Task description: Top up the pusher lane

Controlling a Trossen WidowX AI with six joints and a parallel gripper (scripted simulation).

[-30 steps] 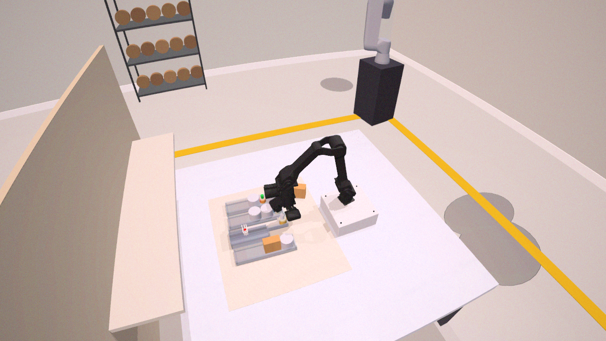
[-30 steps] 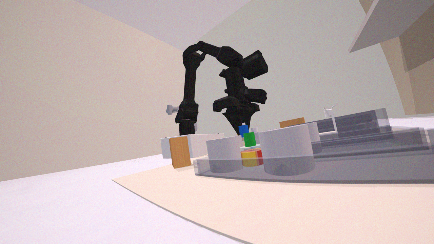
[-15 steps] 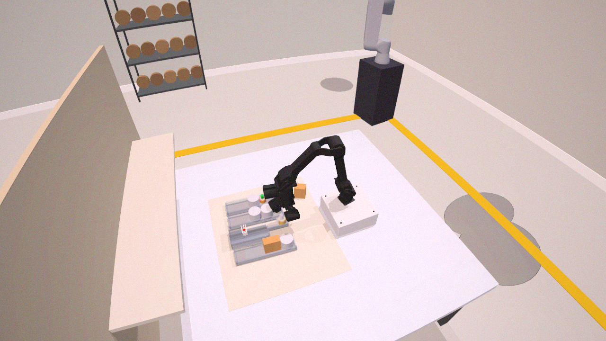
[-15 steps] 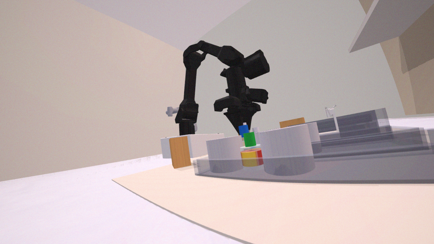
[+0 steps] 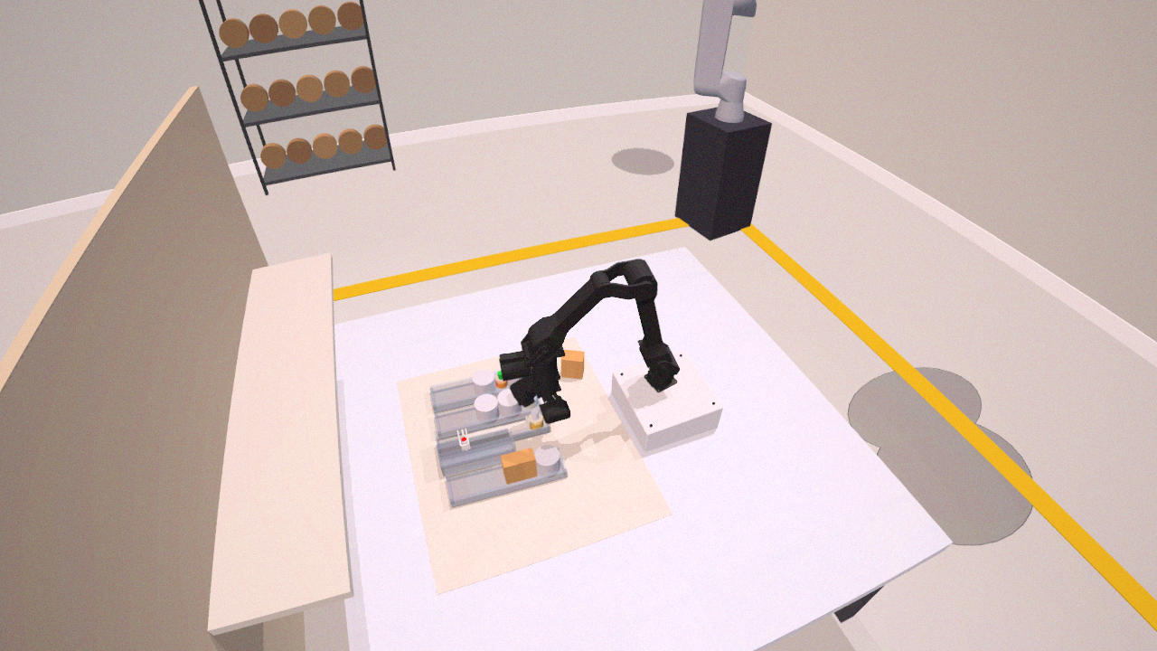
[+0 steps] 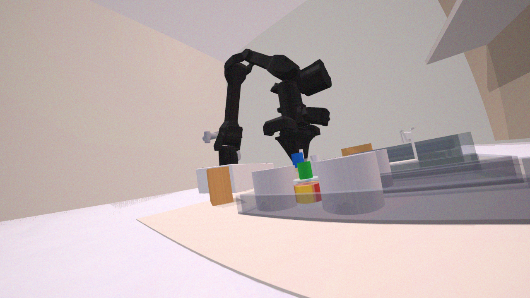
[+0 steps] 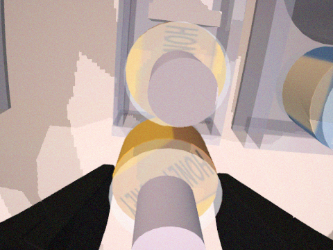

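Right now the sprung lane is 180 mm ahead of my gripper tip, 10 mm to the right of it and 30 mm below it. Also, from my gripper tip: red mark (220 mm ahead, 10 mm to the right, 20 mm above).
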